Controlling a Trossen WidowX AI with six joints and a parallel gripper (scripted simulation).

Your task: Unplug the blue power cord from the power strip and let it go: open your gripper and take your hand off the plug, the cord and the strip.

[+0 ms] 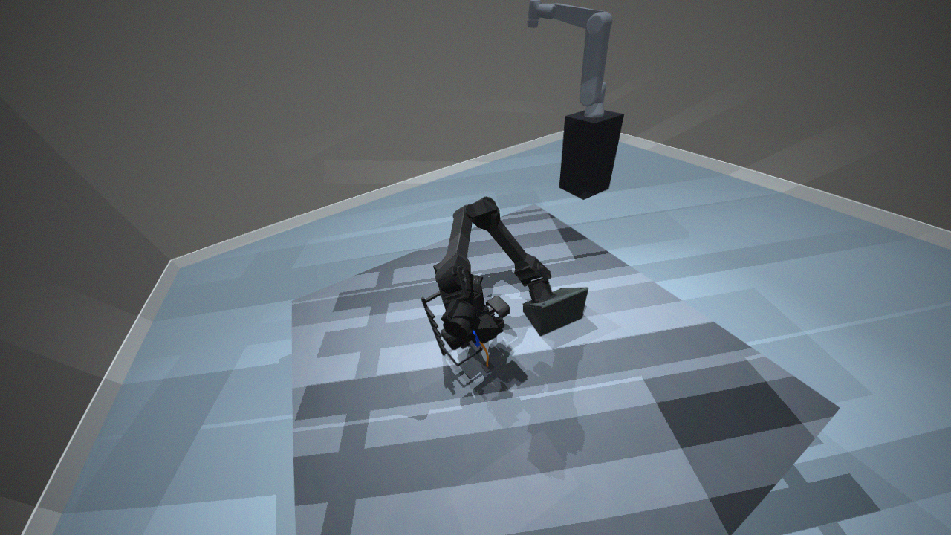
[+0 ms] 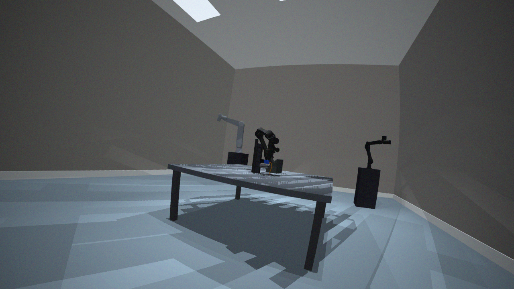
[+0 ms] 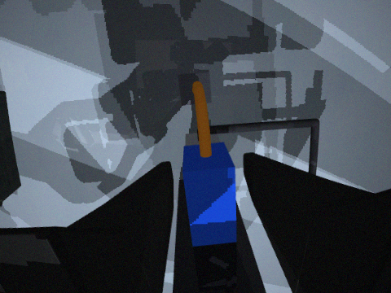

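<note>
Now: the blue plug 4 cm to the right of my gripper tip, 1 cm below it and 1 cm ahead of it.
</note>
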